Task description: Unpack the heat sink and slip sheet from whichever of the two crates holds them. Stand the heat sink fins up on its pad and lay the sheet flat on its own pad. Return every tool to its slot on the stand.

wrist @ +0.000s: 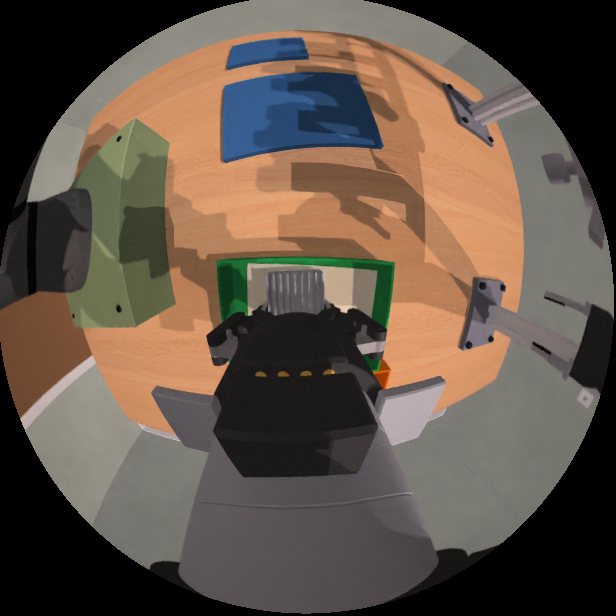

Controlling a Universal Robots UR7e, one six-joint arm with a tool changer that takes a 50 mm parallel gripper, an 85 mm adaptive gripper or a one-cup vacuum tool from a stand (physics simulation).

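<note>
My black adaptive gripper (295, 313) hangs over the open green crate (304, 298). The grey finned heat sink (295, 291) sits between the fingertips, fins facing the camera, and the fingers look closed against its sides. A beige surface (350, 287) shows inside the crate beside the heat sink; I cannot tell whether it is the slip sheet or the crate floor. A large blue pad (298, 114) and a small blue pad (267, 51) lie at the far side of the table, both bare.
An olive crate (123, 229) stands to the left, with a dark grey body (45, 247) beside it. Two grey stand brackets (468, 112) (482, 313) sit at the right table edge, with a dark tool (586, 344) beyond. A small orange object (382, 376) lies near the green crate.
</note>
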